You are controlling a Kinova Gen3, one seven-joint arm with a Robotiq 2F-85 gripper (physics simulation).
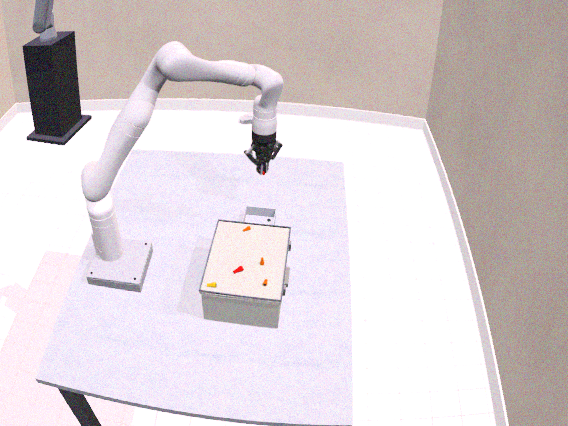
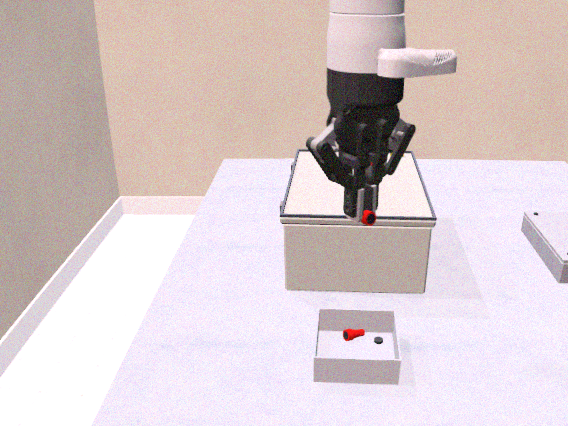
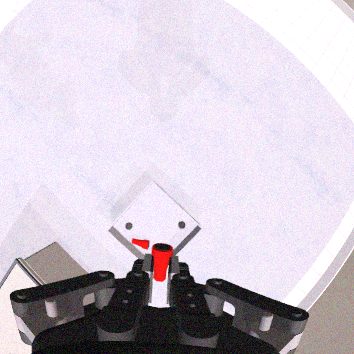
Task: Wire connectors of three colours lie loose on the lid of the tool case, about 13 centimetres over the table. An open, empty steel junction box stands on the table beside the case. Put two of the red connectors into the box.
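Places are measured from the arm's base along level axes (x ahead, y left, z up), in millimetres.
Pixels of known places: gripper, between the fingertips: (image 1: 262, 172) (image 2: 360, 217) (image 3: 160, 265); arm's base, origin of its link: (image 1: 111, 251).
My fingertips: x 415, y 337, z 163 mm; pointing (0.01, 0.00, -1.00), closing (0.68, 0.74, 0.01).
For each thing: its middle in the pictures, then the offset to it from my fingertips.
- steel junction box, middle of its body: (image 2: 356, 344) (image 3: 154, 227) (image 1: 259, 221) dx +0, dy -16, dz -183 mm
- tool case, middle of its body: (image 2: 352, 213) (image 3: 49, 338) (image 1: 248, 273) dx +46, dy -306, dz -137 mm
- yellow connector, middle of its body: (image 1: 211, 285) dx -18, dy -442, dz -70 mm
My gripper (image 1: 262, 170) (image 2: 364, 207) (image 3: 160, 265) is shut on a red connector (image 1: 263, 173) (image 2: 369, 218) (image 3: 161, 260), held high over the table near the junction box. The steel junction box (image 1: 260, 212) (image 2: 356, 371) (image 3: 115, 236) stands on the table beside the tool case. Another red connector (image 2: 353, 334) (image 3: 140, 243) lies inside it, on its floor. The tool case (image 1: 242, 308) (image 2: 355, 257) bears on its lid a red connector (image 1: 238, 269), several orange connectors (image 1: 247, 229) (image 1: 262, 261) (image 1: 265, 282) and a yellow connector (image 1: 212, 285).
The robot's base plate (image 1: 120, 267) (image 2: 547, 240) stands on the table to one side of the case. The case's lid (image 1: 230, 245) (image 2: 315, 200) rises well above the box's walls. A black pedestal (image 1: 54, 87) with another arm stands on the floor behind the table.
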